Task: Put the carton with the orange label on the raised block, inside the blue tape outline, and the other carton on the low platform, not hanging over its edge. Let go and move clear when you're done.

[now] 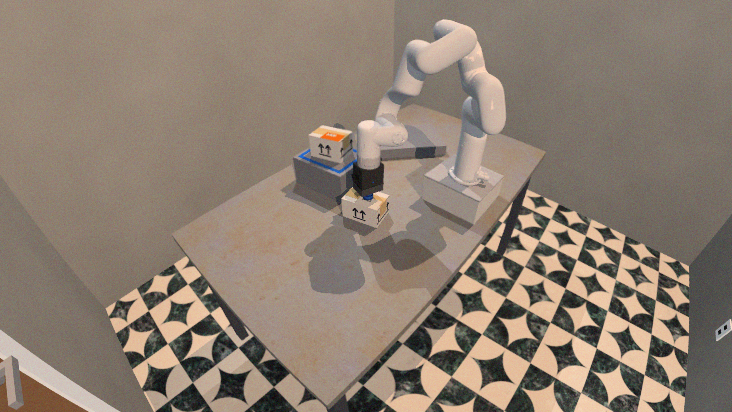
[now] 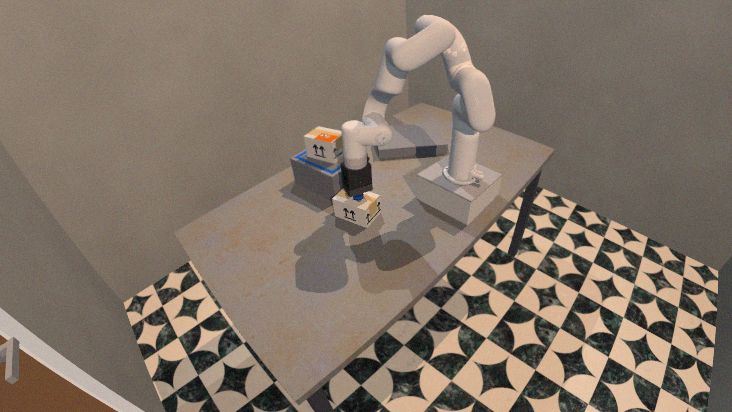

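The carton with the orange label (image 1: 324,149) (image 2: 318,149) sits upright on the raised block (image 1: 316,179) (image 2: 312,177), within the visible part of the blue tape outline (image 1: 332,168) (image 2: 315,164). The other carton (image 1: 358,210) (image 2: 349,209), white and tan with arrows on its sides, stands upright on the table in front of the block. My suction cup (image 1: 368,197) (image 2: 358,196) is down on this carton's top, near its middle, and hides part of it. Whether it grips by suction does not show. The low grey platform (image 1: 402,153) (image 2: 395,152) lies farther back, partly behind my arm.
My arm's pale base box (image 1: 450,201) (image 2: 444,197) stands on the right part of the table (image 1: 266,266) (image 2: 245,255). The raised block is close behind and left of my wrist. A wall runs behind the table's far left edge.
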